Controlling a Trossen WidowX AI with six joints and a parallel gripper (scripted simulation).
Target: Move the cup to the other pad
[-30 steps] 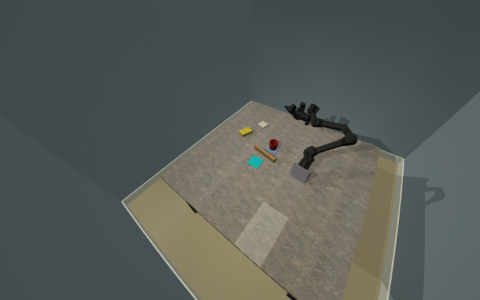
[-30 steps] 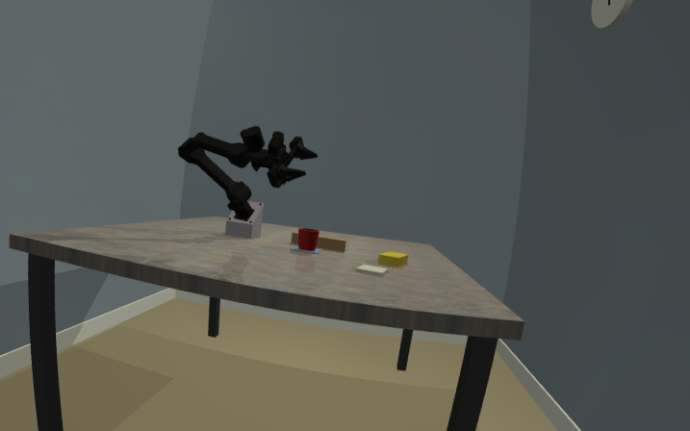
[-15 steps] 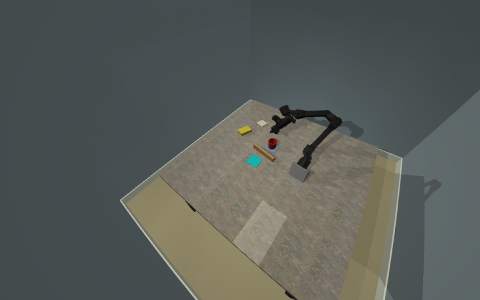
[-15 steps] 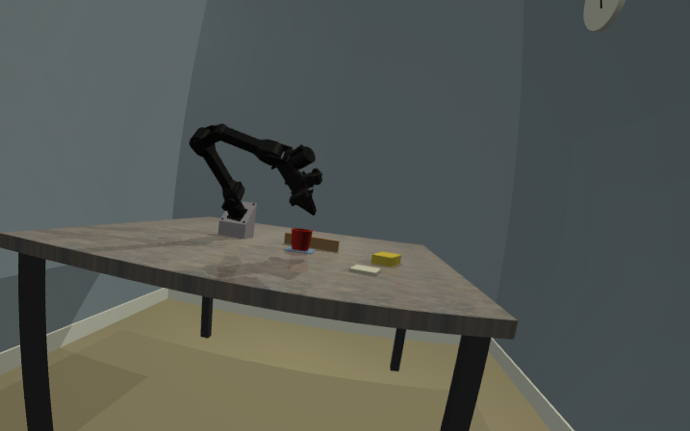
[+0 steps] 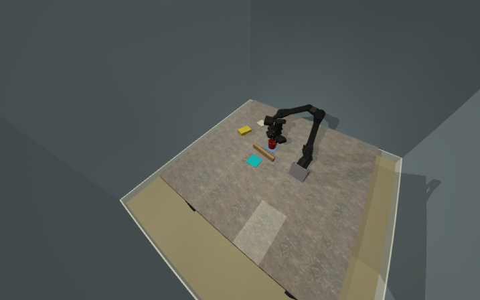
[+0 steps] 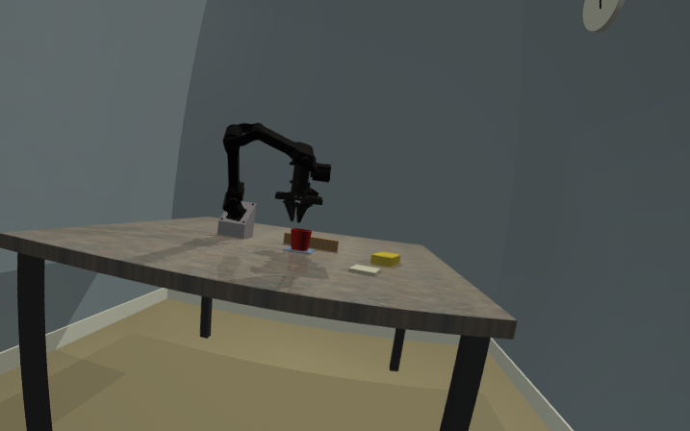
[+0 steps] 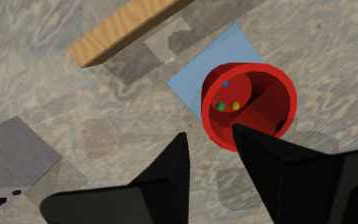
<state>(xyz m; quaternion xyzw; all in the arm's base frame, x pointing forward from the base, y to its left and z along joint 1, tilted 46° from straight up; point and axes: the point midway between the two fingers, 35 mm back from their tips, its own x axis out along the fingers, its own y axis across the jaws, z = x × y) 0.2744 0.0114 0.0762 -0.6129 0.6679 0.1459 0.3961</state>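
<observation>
Now: the red cup 6 cm below my gripper tip, 3 cm ahead of it and 1 cm to the right of it. Also, from my gripper tip: green marble (8 cm below, 2 cm to the right, 2 cm ahead); blue pad (11 cm below, 3 cm ahead, 1 cm to the right); yellow marble (8 cm below, 3 cm to the right, 3 cm ahead).
</observation>
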